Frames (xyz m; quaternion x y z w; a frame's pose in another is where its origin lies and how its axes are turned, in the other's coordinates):
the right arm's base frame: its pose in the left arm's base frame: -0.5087 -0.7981 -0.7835 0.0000 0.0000 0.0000 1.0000
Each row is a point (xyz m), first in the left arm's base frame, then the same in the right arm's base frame.
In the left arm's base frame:
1: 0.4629 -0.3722 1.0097
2: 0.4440 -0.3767 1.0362
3: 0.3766 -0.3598 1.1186
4: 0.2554 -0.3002 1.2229
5: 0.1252 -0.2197 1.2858
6: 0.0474 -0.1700 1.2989
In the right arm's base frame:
1: 0.9716 0.4259 1.7932
2: 0.9527 0.4214 1.8197
3: 0.8853 0.4383 1.9021
4: 0.7641 0.4979 2.0064
5: 0.6339 0.5784 2.0693
6: 0.5561 0.6281 2.0824

